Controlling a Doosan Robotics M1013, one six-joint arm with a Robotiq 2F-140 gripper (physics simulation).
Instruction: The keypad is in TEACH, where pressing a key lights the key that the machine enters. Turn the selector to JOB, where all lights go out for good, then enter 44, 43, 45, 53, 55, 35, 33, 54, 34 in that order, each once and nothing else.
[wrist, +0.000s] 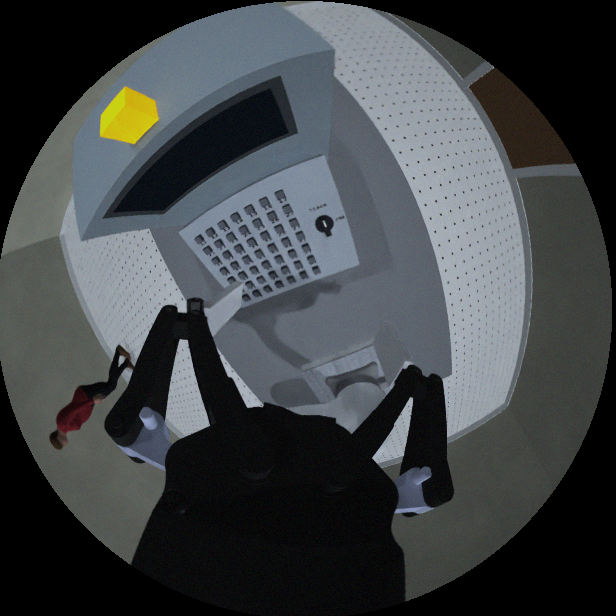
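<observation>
A grey machine console fills the upper middle of the wrist view. Its pale keypad panel carries a grid of many small grey keys; none is lit. To the right of the keys sits a black selector knob with tiny labels above and beside it, too small to read. My gripper is open and empty, fingers spread wide. It hangs well back from the panel, below the keypad. The left fingertip lies near the keypad's lower left corner in the image.
A dark screen sits above the keypad, and a yellow block tops the console. The machine stands on a white perforated table. A person in red stands on the grey floor at the left.
</observation>
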